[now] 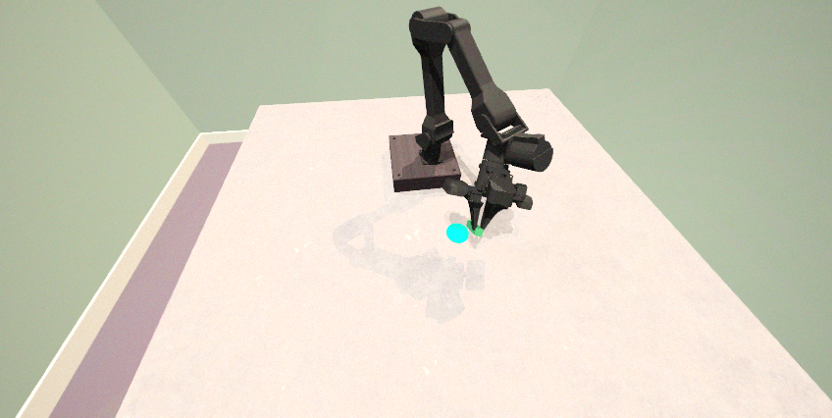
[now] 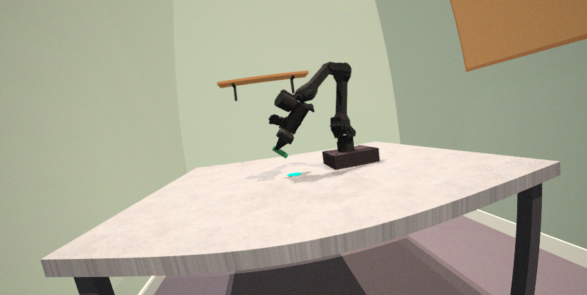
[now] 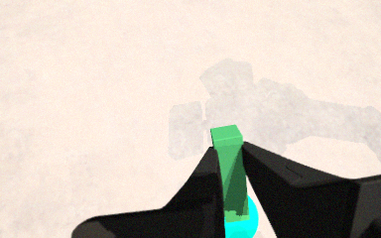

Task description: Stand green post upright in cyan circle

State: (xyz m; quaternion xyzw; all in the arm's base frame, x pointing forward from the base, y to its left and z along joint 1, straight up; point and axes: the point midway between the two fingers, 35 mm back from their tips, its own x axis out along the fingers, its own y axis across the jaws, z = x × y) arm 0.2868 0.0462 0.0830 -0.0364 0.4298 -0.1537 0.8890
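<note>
Now: the cyan circle 120 mm below my gripper tip, 60 mm behind it and 10 mm to the right of it. Also, from my gripper tip: green post (20 mm behind, 10 mm below).
</note>
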